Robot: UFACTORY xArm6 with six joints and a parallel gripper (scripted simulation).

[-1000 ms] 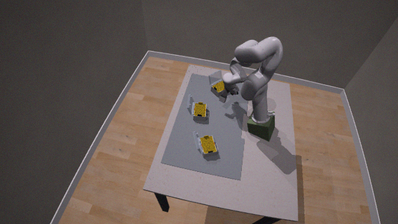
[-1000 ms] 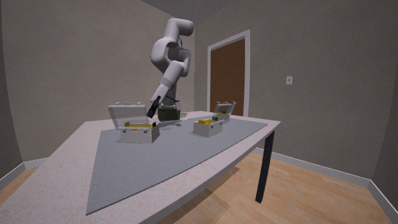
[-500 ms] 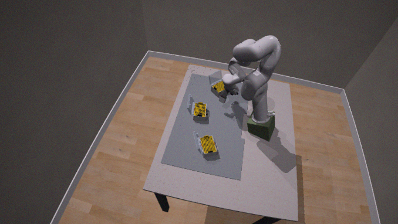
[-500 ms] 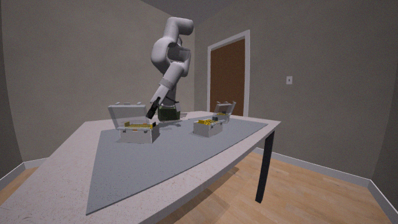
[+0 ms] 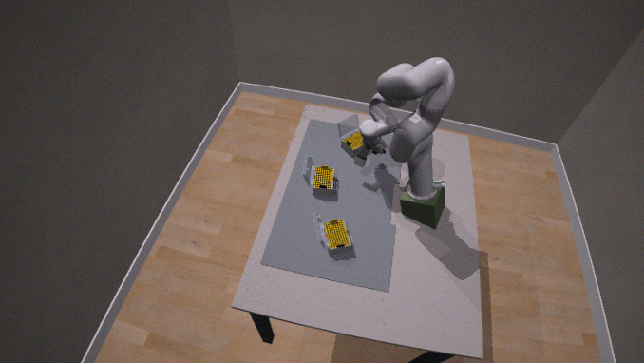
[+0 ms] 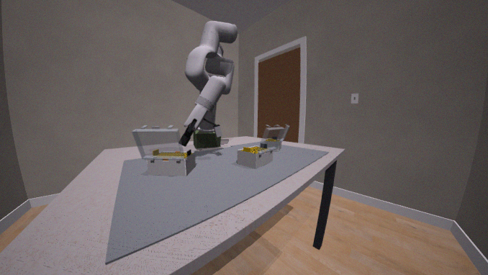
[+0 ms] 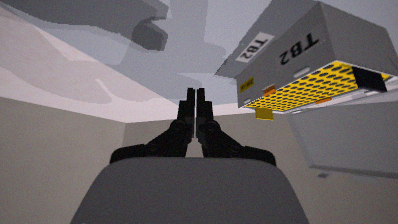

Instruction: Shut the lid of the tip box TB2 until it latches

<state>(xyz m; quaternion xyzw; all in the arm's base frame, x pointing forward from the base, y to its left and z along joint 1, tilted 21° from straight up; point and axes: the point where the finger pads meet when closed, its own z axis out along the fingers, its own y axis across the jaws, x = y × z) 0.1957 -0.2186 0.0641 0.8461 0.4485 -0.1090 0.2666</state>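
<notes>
My gripper is now 14 cm short of the lid, 13 cm to the left of it and 2 cm below it. The rest, counted from my hand: tip box (10 cm ahead, 9 cm to the right, 2 cm below); then bench tape (5 cm ahead, 4 cm to the right, 8 cm below).
</notes>
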